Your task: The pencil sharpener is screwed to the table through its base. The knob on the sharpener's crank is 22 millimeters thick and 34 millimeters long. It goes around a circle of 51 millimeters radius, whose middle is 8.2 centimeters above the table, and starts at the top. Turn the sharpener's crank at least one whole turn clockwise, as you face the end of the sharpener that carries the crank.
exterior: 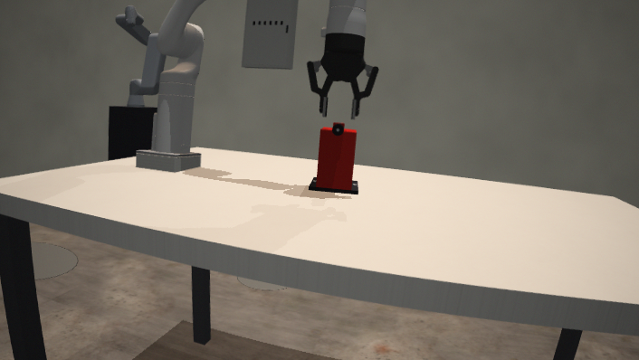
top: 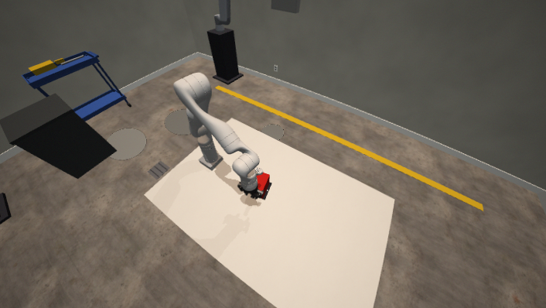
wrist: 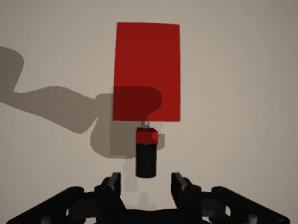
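The knob lies 20 mm to the left of my hand and 40 mm below it.
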